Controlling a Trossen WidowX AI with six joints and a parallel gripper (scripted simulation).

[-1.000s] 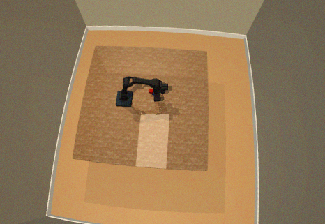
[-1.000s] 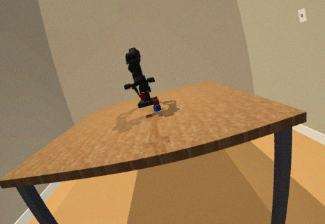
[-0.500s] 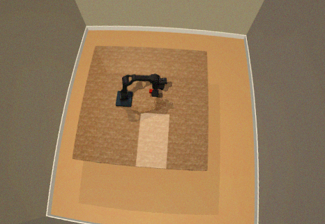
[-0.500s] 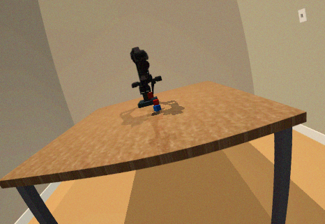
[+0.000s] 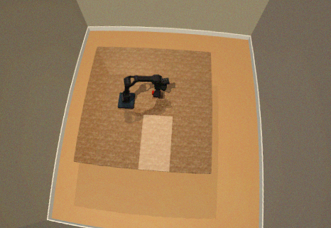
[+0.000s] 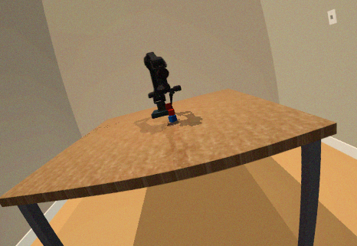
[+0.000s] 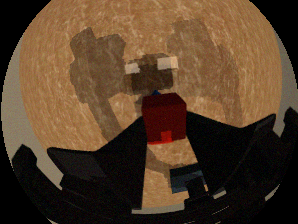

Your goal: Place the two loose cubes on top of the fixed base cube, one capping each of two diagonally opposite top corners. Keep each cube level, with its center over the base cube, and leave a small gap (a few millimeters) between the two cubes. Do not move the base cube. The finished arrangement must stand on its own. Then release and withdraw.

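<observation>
The blue cube lies 2 cm behind my gripper tip and 8 cm below it. The rest, counted from my gripper tip: red cube (right at my gripper tip).
</observation>
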